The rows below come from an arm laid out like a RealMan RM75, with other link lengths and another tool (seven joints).
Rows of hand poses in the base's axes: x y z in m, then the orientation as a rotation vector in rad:
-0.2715 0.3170 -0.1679 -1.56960 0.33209 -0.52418
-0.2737 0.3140 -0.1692 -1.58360 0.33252 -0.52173
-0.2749 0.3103 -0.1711 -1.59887 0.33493 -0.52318
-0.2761 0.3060 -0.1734 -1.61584 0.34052 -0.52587
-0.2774 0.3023 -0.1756 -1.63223 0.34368 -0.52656
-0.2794 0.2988 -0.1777 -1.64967 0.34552 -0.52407
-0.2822 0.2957 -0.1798 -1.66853 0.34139 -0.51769
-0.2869 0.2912 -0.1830 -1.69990 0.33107 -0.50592
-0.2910 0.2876 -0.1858 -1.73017 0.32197 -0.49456
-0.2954 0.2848 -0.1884 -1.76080 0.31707 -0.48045
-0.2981 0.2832 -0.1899 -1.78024 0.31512 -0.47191
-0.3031 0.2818 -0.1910 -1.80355 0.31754 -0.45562
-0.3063 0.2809 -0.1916 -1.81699 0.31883 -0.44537
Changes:
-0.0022 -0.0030 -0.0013 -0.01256 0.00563 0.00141
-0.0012 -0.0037 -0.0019 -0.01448 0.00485 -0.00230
-0.0012 -0.0043 -0.0023 -0.01600 0.00646 -0.00511
-0.0013 -0.0037 -0.0022 -0.01525 0.00606 -0.00232
-0.0020 -0.0035 -0.0021 -0.01560 0.00749 0.00045
-0.0028 -0.0031 -0.0021 -0.01668 0.00681 0.00665
-0.0047 -0.0045 -0.0032 -0.02794 0.01007 0.01387
-0.0041 -0.0036 -0.0028 -0.02697 0.01018 0.01262
-0.0044 -0.0028 -0.0026 -0.02630 0.01425 0.01116
-0.0027 -0.0016 -0.0015 -0.01673 0.00937 0.00598
-0.0050 -0.0014 -0.0011 -0.01827 0.01755 0.00713
-0.0032 -0.0009 -0.0006 -0.01040 0.01058 0.00459

